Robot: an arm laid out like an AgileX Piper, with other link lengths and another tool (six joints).
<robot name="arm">
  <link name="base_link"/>
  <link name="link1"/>
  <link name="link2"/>
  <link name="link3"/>
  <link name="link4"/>
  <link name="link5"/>
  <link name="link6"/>
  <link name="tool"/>
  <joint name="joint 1" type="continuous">
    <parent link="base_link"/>
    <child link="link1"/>
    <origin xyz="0 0 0.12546" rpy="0 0 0"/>
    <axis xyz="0 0 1"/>
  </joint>
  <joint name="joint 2" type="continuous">
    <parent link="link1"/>
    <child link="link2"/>
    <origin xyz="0 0 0" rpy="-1.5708 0 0"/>
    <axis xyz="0 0 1"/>
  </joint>
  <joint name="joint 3" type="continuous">
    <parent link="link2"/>
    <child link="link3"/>
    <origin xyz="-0.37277 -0.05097 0" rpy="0 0 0"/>
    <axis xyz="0 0 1"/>
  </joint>
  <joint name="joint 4" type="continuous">
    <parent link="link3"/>
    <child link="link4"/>
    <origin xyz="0.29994 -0.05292 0" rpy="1.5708 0 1.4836"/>
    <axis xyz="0 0 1"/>
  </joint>
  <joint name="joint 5" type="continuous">
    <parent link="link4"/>
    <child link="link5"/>
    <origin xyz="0 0 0" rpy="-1.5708 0 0"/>
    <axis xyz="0 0 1"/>
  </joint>
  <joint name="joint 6" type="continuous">
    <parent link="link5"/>
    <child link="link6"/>
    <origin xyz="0 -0.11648 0" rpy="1.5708 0 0"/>
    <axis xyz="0 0 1"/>
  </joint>
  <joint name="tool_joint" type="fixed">
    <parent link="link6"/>
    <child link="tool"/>
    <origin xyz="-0.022 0.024 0.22" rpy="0 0.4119 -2.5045"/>
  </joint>
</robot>
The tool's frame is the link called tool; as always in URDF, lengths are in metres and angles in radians. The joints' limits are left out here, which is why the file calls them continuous.
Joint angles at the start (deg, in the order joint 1, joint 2, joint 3, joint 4, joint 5, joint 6):
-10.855 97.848 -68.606 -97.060 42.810 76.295
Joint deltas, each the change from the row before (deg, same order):
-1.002 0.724 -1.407 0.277 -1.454 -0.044
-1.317 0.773 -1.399 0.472 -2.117 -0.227
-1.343 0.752 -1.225 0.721 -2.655 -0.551
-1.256 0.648 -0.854 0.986 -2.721 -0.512
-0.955 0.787 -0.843 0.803 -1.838 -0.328
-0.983 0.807 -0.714 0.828 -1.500 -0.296
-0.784 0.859 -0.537 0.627 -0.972 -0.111
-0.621 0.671 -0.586 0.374 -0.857 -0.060
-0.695 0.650 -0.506 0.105 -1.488 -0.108
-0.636 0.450 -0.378 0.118 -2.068 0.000
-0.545 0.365 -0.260 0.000 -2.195 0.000
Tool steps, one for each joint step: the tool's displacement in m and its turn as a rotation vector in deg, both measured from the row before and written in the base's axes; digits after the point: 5 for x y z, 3 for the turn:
0.00601 -0.00615 0.00148 0.697 -0.628 0.215
0.00646 -0.00704 -0.00088 1.020 -0.471 0.482
0.00729 -0.00508 -0.00378 1.266 -0.169 0.950
0.00616 -0.00349 -0.00645 1.578 -0.085 1.010
0.00512 -0.00402 -0.00590 1.202 -0.083 0.530
0.00321 -0.00571 -0.00679 1.146 -0.004 0.177
0.00215 -0.00574 -0.00790 0.949 0.134 -0.092
0.00255 -0.00436 -0.00428 0.640 -0.063 0.044
0.00430 -0.00230 -0.00492 0.632 0.036 0.671
0.00576 0.00130 -0.00415 0.904 -0.185 1.222
0.00609 0.00326 -0.00401 0.862 -0.142 1.475

